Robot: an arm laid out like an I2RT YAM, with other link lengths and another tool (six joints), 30 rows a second.
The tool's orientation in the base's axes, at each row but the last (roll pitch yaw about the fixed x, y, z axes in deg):
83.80, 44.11, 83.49
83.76, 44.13, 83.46
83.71, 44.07, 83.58
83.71, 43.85, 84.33
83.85, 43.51, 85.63
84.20, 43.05, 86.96
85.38, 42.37, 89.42
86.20, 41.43, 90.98
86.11, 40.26, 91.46
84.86, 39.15, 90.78
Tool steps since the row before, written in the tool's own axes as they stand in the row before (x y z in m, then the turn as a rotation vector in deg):
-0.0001, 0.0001, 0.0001, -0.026, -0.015, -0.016
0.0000, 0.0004, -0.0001, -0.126, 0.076, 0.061
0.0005, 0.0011, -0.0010, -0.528, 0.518, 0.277
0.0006, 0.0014, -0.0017, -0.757, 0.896, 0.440
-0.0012, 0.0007, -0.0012, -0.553, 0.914, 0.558
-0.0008, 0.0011, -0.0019, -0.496, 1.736, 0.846
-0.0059, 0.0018, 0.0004, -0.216, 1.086, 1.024
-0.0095, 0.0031, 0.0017, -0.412, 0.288, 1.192
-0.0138, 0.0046, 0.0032, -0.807, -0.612, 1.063
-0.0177, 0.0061, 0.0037, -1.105, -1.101, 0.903
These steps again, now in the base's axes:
0.0001, 0.0000, 0.0001, -0.018, -0.028, 0.006
-0.0001, 0.0003, 0.0003, 0.048, -0.039, 0.147
-0.0010, 0.0012, 0.0004, 0.217, -0.025, 0.759
-0.0017, 0.0014, 0.0005, 0.348, 0.070, 1.201
-0.0013, -0.0004, 0.0012, 0.476, 0.230, 1.083
-0.0020, 0.0001, 0.0012, 0.712, 0.838, 1.663
0.0002, -0.0031, 0.0053, 0.939, 0.616, 1.006
0.0016, -0.0050, 0.0087, 1.171, -0.046, 0.547
0.0031, -0.0073, 0.0126, 1.126, -0.935, 0.111
0.0033, -0.0096, 0.0161, 1.018, -1.484, -0.090

